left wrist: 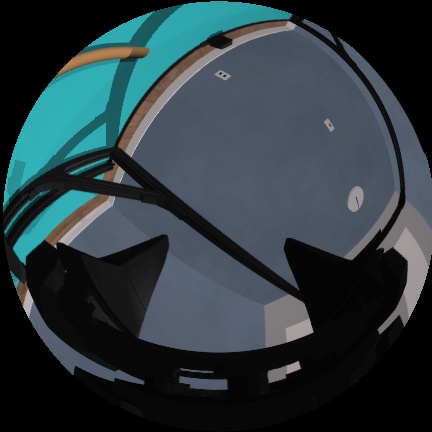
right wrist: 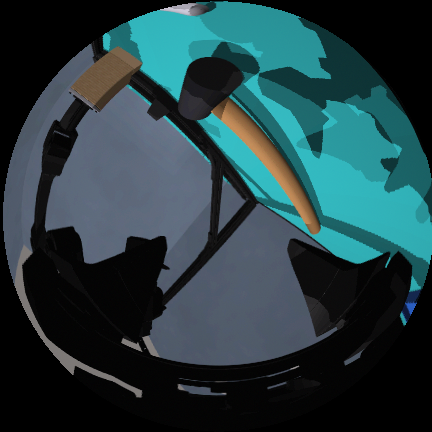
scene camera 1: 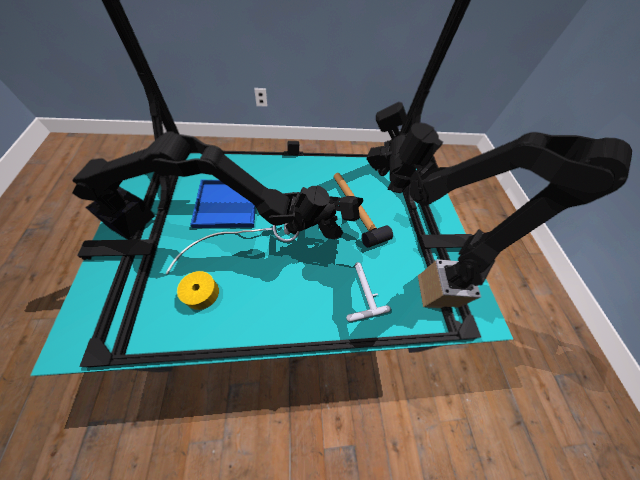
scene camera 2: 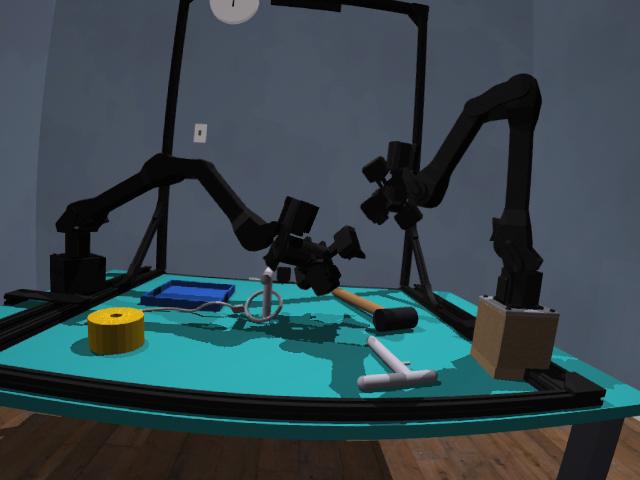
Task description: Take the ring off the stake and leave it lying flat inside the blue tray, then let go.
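Observation:
The pale ring stands steeply tilted in scene camera 2 and appears to loop around the upright stake. Its thin curved tail runs left along the table. The right arm hides much of both in scene camera 1. The blue tray lies left of and behind the ring; a sliver of the tray shows in the right wrist view. My right gripper is open and empty, above and right of the stake. My left gripper is open and empty, high at the right.
A hammer lies right of the stake. A white T-shaped piece lies at the front right, a yellow cylinder at the front left. A wooden block carries the left arm.

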